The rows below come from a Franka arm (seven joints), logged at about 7 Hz.
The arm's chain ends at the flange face. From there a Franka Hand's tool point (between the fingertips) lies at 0.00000 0.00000 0.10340 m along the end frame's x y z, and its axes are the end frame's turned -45 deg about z.
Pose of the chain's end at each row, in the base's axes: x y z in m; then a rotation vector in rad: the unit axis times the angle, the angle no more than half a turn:
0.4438 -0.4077 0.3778 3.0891 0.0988 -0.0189
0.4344 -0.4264 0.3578 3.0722 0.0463 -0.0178
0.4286 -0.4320 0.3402 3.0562 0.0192 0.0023
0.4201 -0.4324 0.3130 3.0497 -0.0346 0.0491
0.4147 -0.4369 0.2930 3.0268 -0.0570 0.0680
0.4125 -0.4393 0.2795 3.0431 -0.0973 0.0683
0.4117 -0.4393 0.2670 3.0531 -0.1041 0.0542
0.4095 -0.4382 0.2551 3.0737 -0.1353 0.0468
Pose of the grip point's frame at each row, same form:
0.4427 -0.4130 0.2745 2.8237 1.2768 -0.0477
0.4333 -0.4335 0.2547 2.8291 1.2221 -0.0572
0.4288 -0.4408 0.2372 2.8213 1.1895 -0.0479
0.4233 -0.4419 0.2101 2.8262 1.1332 -0.0079
0.4191 -0.4487 0.1904 2.8110 1.1028 -0.0030
0.4168 -0.4494 0.1767 2.8402 1.0714 0.0070
0.4151 -0.4483 0.1640 2.8544 1.0699 -0.0004
0.4123 -0.4450 0.1520 2.8855 1.0491 0.0052

